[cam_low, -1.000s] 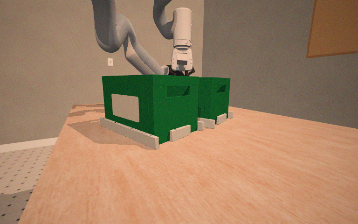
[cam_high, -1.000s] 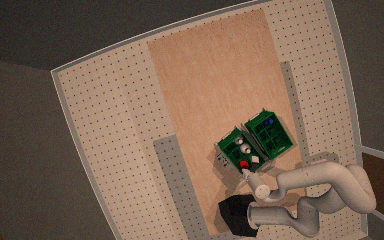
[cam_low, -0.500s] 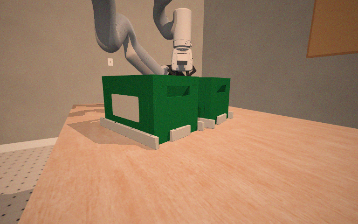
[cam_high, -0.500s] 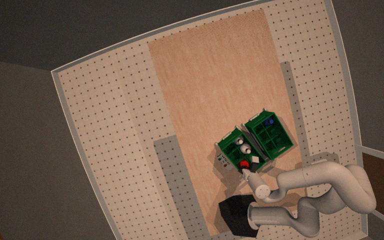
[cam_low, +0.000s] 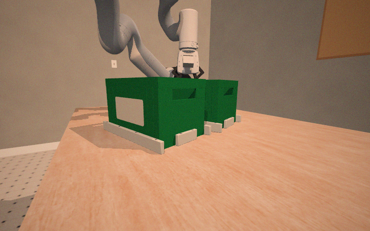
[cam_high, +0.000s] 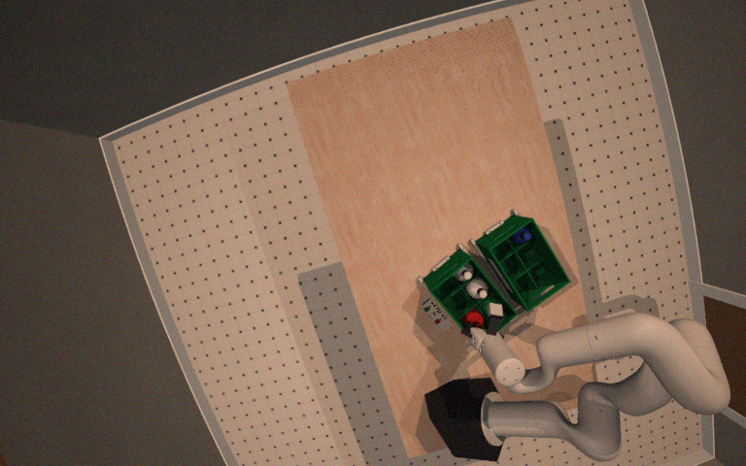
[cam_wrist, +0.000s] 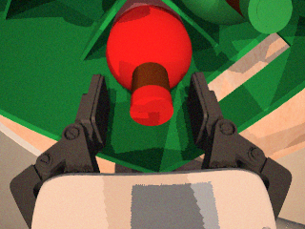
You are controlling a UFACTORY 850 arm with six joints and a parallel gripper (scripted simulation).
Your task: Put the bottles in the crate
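Right now the red bottle is 7 cm below my hand. Also, from my hand: green bottle: 9 cm to the right, 7 cm below, 3 cm ahead; then pick list: 15 cm below, 11 cm to the left, 5 cm ahead; then blue bottle: 28 cm to the right, 24 cm ahead, 7 cm below.
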